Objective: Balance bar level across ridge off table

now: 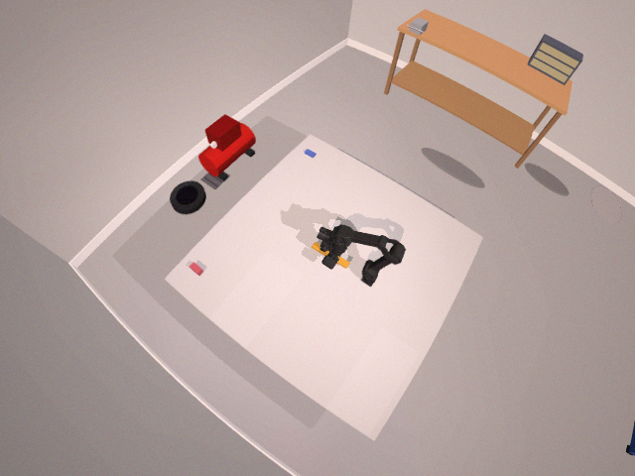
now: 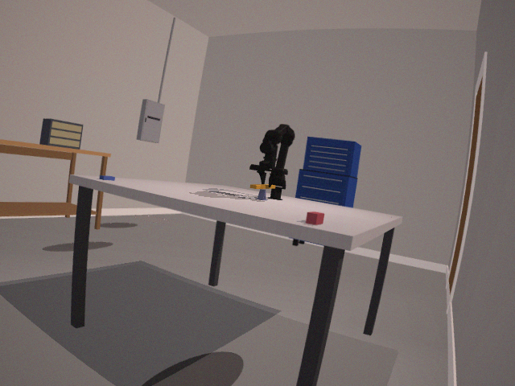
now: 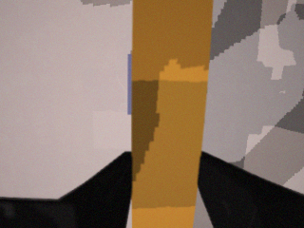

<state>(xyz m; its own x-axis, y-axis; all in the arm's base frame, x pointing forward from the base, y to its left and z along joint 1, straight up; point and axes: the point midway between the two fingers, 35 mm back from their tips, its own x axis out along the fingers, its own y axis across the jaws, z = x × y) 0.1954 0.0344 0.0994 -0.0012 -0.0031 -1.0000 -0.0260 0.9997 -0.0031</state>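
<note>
Right now the orange bar is 30 mm ahead of my gripper tip. Round my gripper tip: red block 540 mm ahead, 470 mm to the left, 50 mm below; then blue block 540 mm ahead, 530 mm to the right, 60 mm below.
</note>
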